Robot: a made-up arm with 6 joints. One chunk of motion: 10 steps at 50 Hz.
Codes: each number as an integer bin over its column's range. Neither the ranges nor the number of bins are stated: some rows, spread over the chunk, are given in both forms.
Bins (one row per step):
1: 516 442 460 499 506 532
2: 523 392 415 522 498 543
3: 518 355 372 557 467 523
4: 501 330 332 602 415 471
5: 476 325 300 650 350 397
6: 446 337 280 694 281 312
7: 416 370 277 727 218 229
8: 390 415 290 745 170 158
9: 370 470 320 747 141 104
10: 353 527 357 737 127 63
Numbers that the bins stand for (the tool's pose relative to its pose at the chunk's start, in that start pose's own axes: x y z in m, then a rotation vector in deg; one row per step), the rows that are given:
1: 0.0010 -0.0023 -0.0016 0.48 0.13 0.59
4: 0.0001 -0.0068 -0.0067 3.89 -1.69 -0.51
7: -0.0050 -0.0052 -0.0089 8.02 -5.64 -4.87
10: -0.0088 0.0011 -0.0057 8.35 -7.46 -7.86
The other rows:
2: 0.0014 -0.0043 -0.0034 1.24 -0.03 0.78
3: 0.0011 -0.0058 -0.0051 2.40 -0.65 0.42
5: -0.0014 -0.0070 -0.0080 5.47 -2.99 -1.85
6: -0.0032 -0.0065 -0.0088 6.92 -4.37 -3.38
8: -0.0066 -0.0034 -0.0084 8.61 -6.60 -6.15
9: -0.0078 -0.0012 -0.0072 8.68 -7.18 -7.13

